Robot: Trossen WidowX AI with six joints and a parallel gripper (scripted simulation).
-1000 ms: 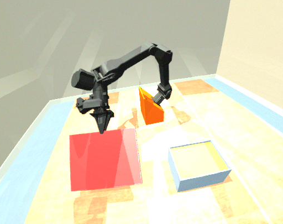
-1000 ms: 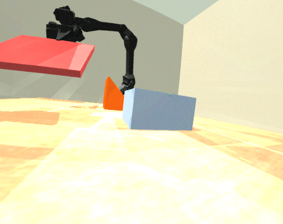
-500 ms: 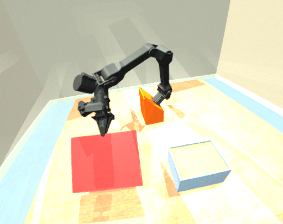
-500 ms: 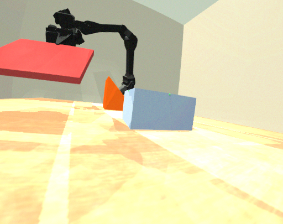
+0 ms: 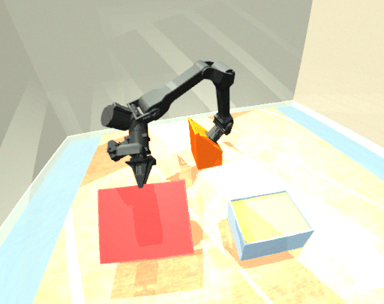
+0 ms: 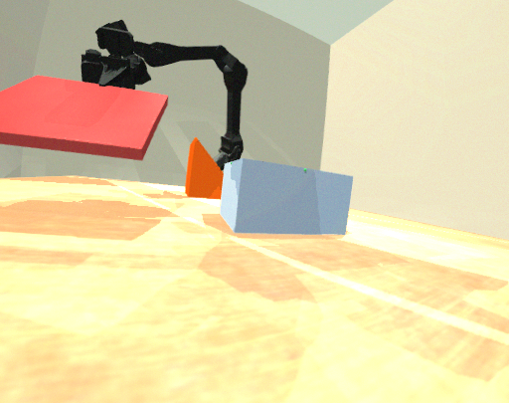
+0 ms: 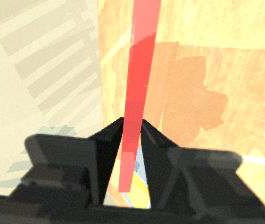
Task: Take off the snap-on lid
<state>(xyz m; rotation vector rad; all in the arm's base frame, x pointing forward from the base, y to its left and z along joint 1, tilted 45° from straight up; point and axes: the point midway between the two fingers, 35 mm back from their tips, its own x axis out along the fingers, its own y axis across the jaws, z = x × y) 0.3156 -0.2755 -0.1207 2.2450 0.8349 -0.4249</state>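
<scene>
My gripper tip is 70 mm short of the red lid and 50 mm above it. Round my gripper tip: light blue storage box 90 mm ahead, 340 mm to the left, 150 mm below.
</scene>
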